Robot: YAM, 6 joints.
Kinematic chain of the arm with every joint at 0, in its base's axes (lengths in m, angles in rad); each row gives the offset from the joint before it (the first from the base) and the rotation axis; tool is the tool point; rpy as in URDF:
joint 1: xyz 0 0 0.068 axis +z
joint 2: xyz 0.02 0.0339 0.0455 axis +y
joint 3: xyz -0.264 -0.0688 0 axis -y
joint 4: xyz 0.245 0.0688 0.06 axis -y
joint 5: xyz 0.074 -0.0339 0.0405 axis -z
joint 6: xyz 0.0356 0 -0.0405 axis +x
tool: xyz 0 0 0 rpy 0 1.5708 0
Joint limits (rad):
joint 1: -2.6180..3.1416
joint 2: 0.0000..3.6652
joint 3: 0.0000..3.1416
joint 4: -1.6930..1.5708
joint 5: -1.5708..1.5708
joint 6: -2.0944..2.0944
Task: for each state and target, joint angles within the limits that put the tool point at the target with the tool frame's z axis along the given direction. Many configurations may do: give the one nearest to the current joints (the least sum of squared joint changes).
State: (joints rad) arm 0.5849 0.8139 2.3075 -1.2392 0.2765 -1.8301
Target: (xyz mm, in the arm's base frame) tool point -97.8 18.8 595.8 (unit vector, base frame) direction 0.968 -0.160 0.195
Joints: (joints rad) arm -0.1831 1.0186 2.7081 -1.4933 -0.0190 -1.8301
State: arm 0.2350 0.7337 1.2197 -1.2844 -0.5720 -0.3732
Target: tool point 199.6 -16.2 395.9 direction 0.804 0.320 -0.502
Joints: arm -0.1600 1.0418 1.2696 -0.8221 -0.4598 -0.3732
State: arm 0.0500 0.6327 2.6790 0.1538 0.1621 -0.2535
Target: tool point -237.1 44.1 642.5 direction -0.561 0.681 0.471
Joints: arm -0.0912 0.9641 2.4082 1.0483 -0.6777 -0.2535
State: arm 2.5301 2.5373 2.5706 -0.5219 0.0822 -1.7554
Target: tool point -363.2 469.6 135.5 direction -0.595 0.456 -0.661
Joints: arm 2.2171 2.7241 2.4381 -0.4551 -0.2019 -1.7554
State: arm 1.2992 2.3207 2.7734 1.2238 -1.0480 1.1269
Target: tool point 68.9 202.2 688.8 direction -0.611 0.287 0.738
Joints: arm 1.1297 1.8385 2.6615 0.7496 -0.7409 1.1269
